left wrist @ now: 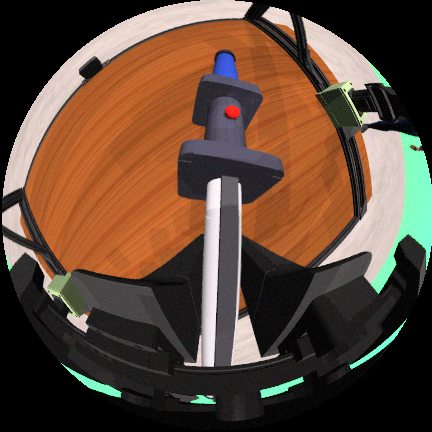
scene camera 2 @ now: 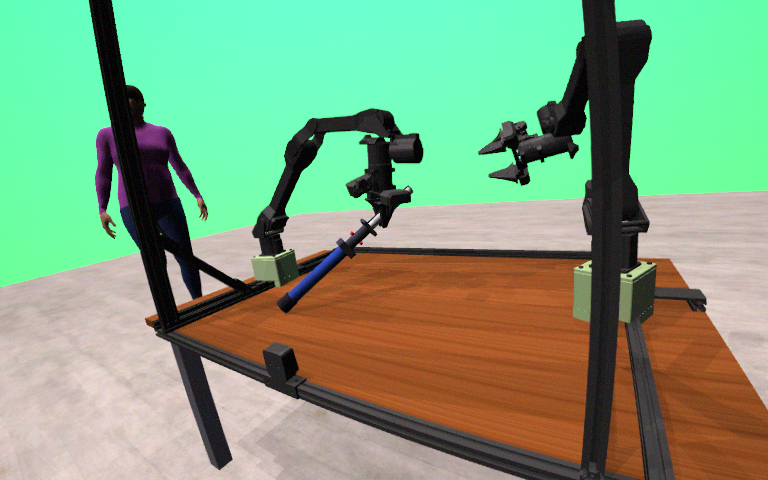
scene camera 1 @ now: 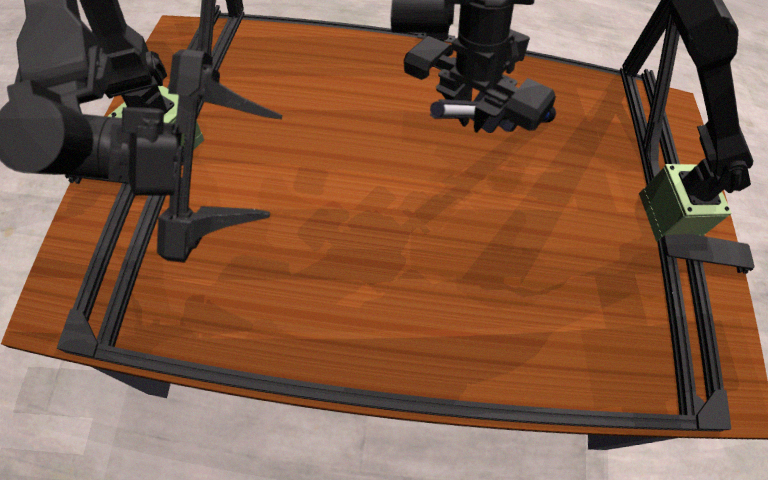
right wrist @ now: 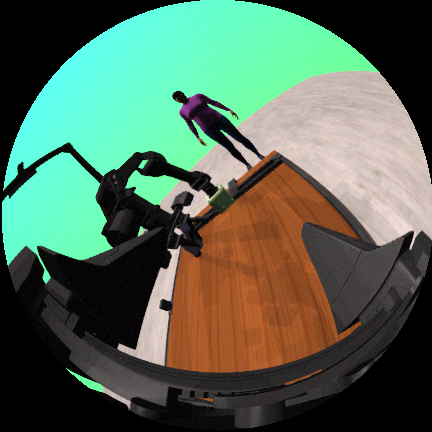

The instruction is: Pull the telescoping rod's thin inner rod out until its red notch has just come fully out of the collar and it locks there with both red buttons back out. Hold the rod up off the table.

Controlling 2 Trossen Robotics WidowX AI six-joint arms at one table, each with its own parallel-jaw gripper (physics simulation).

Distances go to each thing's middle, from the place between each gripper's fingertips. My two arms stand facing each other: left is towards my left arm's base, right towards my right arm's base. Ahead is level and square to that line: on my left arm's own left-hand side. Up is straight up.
Scene:
My right hand is 260 mm past the thin inner rod [scene camera 1: 442, 109], 260 mm to the right of it and 150 mm above it. Also, from my right hand: telescoping rod [scene camera 2: 290, 299] (270 mm behind, 270 mm to the left, 160 mm below).
I see the thin inner rod 7 cm behind my left hand, 5 cm to the left of it and 3 cm below it. Also, from my left hand: telescoping rod: 8 cm behind, 7 cm to the left, 4 cm below.

